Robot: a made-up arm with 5 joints.
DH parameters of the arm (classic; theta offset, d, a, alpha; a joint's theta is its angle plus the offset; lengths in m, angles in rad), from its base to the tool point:
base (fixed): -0.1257 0 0.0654 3.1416
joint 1: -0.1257 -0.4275 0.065 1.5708
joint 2: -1.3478 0 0.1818 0
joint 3: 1.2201 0 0.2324 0
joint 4: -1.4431 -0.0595 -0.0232 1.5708
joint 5: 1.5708 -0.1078 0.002 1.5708
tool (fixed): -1.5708 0.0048 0 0
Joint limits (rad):
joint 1: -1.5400..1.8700
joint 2: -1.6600..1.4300
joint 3: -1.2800..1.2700
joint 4: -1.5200..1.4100
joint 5: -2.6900..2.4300
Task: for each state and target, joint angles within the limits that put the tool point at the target. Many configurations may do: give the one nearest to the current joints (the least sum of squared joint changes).
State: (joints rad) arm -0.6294 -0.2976 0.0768 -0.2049 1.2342
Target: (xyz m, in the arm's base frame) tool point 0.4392 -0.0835 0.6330
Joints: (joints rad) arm 0.0558 -0.3687 0.3391 -0.0872 1.2383
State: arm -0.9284 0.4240 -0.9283 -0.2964 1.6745
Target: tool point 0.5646 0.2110 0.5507
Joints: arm -0.5142 0.6261 -0.5776 -0.1441 1.6795
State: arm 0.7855 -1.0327 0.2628 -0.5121 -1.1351
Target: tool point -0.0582 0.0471 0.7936
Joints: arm 0.9079 -1.6448 0.2756 -0.5788 -1.1268
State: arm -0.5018 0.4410 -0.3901 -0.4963 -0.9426
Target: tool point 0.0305 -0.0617 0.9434
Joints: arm 0.3154 -0.4201 -1.1022 -0.4681 -0.7937
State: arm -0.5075 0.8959 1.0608 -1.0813 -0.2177
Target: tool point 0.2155 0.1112 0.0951
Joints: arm -0.9796 1.4205 0.6828 -0.9607 -0.2030
